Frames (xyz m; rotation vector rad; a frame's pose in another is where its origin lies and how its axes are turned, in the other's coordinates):
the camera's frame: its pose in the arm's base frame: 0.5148 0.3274 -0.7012 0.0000 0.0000 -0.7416
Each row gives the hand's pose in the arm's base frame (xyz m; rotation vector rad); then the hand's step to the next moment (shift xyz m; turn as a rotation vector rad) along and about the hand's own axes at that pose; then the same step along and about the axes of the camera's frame.
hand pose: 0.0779 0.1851 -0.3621 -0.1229 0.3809 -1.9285
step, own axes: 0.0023 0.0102 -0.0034 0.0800 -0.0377 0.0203
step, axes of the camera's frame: 0.0086 0.0013 -0.0067 0.0006 -0.0876 0.0237
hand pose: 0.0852 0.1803 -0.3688 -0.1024 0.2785 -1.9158
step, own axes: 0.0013 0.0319 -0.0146 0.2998 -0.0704 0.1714
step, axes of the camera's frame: 0.0254 0.0102 -0.0219 0.0896 -0.2988 0.1641
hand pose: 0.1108 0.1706 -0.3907 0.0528 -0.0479 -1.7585
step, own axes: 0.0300 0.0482 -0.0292 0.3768 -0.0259 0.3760
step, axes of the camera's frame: 0.0581 0.0009 -0.0264 0.1581 -0.3491 0.3703
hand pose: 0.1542 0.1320 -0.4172 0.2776 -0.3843 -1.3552
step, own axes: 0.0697 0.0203 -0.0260 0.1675 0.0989 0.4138
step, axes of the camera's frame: 0.0739 -0.0204 -0.0077 0.0466 -0.1384 0.4333
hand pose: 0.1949 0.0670 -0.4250 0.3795 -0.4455 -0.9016
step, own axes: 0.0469 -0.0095 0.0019 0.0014 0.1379 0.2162
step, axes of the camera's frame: 0.0430 -0.0201 0.0067 -0.0483 0.0224 0.2509
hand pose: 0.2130 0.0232 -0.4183 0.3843 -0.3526 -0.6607
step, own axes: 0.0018 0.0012 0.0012 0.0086 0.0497 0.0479
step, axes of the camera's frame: 0.0014 0.0005 0.0019 -0.0046 0.0221 0.0658
